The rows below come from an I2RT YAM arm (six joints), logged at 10 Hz.
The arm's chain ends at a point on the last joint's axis. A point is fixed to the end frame.
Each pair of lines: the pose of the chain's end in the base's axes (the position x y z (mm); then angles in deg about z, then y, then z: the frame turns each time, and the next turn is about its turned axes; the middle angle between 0 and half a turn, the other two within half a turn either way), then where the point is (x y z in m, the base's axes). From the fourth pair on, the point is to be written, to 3 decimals.
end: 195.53 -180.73 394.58 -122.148 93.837 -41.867
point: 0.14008 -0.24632 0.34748
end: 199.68 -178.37 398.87 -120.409 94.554 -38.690
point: 0.14857 -0.24623 0.35010
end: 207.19 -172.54 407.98 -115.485 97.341 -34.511
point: 0.16596 -0.24356 0.35457
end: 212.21 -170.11 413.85 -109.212 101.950 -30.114
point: 0.184 -0.242 0.354
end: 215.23 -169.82 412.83 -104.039 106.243 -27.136
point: 0.197 -0.240 0.347
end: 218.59 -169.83 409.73 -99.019 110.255 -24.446
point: 0.209 -0.237 0.339
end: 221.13 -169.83 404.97 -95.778 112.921 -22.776
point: 0.217 -0.234 0.331
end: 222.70 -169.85 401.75 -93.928 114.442 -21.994
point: 0.221 -0.232 0.326
